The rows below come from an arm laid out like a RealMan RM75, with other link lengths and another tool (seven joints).
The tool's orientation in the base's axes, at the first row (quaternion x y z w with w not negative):
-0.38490 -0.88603 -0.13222 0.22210
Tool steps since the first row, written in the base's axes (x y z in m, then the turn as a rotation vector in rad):
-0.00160 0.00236 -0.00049 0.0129 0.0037 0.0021
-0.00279 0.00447 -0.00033 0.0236 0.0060 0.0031
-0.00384 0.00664 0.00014 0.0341 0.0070 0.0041
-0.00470 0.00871 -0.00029 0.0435 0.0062 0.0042
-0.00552 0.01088 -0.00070 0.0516 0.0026 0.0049
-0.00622 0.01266 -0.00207 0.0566 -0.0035 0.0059
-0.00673 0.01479 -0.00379 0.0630 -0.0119 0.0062
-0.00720 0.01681 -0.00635 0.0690 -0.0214 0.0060
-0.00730 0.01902 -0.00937 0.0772 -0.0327 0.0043
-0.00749 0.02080 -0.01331 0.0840 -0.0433 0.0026
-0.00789 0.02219 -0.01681 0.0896 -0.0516 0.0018
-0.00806 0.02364 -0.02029 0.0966 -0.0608 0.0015
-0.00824 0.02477 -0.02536 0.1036 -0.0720 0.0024
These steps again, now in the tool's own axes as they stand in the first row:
0.00220 0.00036 0.00185 -0.0045 0.0122 -0.0041
0.00431 0.00090 0.00291 -0.0090 0.0217 -0.0071
0.00653 0.00160 0.00369 -0.0142 0.0302 -0.0107
0.00813 0.00232 0.00515 -0.0204 0.0366 -0.0138
0.00977 0.00314 0.00663 -0.0272 0.0403 -0.0182
0.01063 0.00373 0.00874 -0.0335 0.0400 -0.0230
0.01141 0.00467 0.01124 -0.0425 0.0391 -0.0286
0.01169 0.00551 0.01442 -0.0521 0.0372 -0.0340
0.01163 0.00672 0.01796 -0.0650 0.0356 -0.0395
0.01090 0.00752 0.02215 -0.0765 0.0334 -0.0443
0.01028 0.00793 0.02586 -0.0855 0.0320 -0.0486
0.00956 0.00855 0.02951 -0.0956 0.0310 -0.0541
0.00786 0.00885 0.03441 -0.1064 0.0287 -0.0615

